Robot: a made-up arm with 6 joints.
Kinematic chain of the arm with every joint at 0, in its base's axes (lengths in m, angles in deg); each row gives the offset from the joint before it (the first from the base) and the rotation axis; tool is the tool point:
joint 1: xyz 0 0 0.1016 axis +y
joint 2: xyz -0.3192 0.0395 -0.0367 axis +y
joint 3: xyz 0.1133 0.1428 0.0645 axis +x
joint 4: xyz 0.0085 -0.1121 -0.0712 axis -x
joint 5: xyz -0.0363 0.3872 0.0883 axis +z
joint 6: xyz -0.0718 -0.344 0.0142 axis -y
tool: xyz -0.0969 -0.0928 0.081
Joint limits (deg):
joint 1: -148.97..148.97
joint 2: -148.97..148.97
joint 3: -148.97..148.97
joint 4: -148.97..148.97
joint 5: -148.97..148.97
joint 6: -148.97..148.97
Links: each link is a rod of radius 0.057 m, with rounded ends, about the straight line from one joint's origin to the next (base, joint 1, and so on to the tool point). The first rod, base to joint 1, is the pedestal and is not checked.
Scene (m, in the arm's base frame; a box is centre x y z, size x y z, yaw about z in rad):
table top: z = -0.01
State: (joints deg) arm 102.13 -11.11 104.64 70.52 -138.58 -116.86
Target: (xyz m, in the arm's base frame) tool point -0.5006 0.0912 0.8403
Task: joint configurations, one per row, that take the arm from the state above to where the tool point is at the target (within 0.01 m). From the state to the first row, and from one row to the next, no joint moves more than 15 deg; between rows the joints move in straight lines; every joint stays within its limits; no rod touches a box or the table.
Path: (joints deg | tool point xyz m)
1: 89.11 -18.58 111.07 61.07 -130.49 -116.26 | 0.4065 0.5812 0.8704
2: 76.09 -26.05 117.50 51.63 -122.40 -115.67 | 0.1468 0.3951 1.0196
3: 63.07 -33.52 123.93 42.18 -114.31 -115.07 | -0.1901 0.2254 1.0163
4: 50.05 -40.99 130.36 32.74 -106.22 -114.48 | -0.5006 0.0912 0.8403

